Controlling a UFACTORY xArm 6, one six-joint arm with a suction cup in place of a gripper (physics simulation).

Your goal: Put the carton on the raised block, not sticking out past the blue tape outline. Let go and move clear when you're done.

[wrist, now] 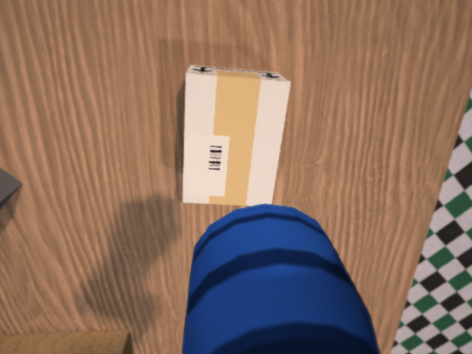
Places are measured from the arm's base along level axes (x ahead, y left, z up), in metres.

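Pixels of known places: hand at its tool point: (262,266).
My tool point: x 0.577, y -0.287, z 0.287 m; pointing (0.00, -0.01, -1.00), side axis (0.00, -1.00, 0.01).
Note:
For each thing: its top centre in the pictures, then the offset to it from my tool point. "pt": a spot on its surface instead.
- white carton at its top centre: (232,146) dx -0.074, dy -0.009, dz -0.299 m
- dark grey object at a spot on its surface: (7,186) pt dx -0.144, dy +0.301, dz -0.356 m
The white carton (235,140) lies flat on the wooden table, above the middle of the wrist view. It has a tan tape strip, a barcode label and dark marks on its far end. My gripper, a blue suction cup (266,215), rises from the bottom of the view and is open, holding nothing. Its rim overlaps the near end of the carton in the picture. Its shadow falls well to the left, so it hangs above the table. The blue tape outline does not show, and I cannot tell which visible piece is the raised block.
The corner of a dark grey object (7,186) shows at the left edge. Part of a light wooden block (65,342) shows at the lower left. The table's edge runs down the right side, with a green, black and white checkered floor (447,260) beyond it.

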